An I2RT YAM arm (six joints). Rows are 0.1 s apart.
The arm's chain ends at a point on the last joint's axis. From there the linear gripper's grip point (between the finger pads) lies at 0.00 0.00 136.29 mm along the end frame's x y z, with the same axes.
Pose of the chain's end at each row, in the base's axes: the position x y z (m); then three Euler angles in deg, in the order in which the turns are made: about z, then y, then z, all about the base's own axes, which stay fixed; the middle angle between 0 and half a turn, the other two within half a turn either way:
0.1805 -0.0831 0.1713 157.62 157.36 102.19
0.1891 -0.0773 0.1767 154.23 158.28 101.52
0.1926 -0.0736 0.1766 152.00 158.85 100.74
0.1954 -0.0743 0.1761 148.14 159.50 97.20
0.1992 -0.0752 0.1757 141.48 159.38 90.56
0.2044 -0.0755 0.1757 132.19 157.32 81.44
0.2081 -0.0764 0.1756 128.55 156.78 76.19
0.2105 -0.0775 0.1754 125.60 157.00 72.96
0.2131 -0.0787 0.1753 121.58 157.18 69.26
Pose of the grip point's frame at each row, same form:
0.1694 -0.0318 0.0455 157.62 157.36 102.19
0.1790 -0.0279 0.0501 154.23 158.28 101.52
0.1834 -0.0253 0.0495 152.00 158.85 100.74
0.1894 -0.0269 0.0484 148.14 159.50 97.20
0.1987 -0.0272 0.0481 141.48 159.38 90.56
0.2122 -0.0235 0.0499 132.19 157.32 81.44
0.2209 -0.0242 0.0503 128.55 156.78 76.19
0.2261 -0.0266 0.0499 125.60 157.00 72.96
0.2318 -0.0293 0.0497 121.58 157.18 69.26

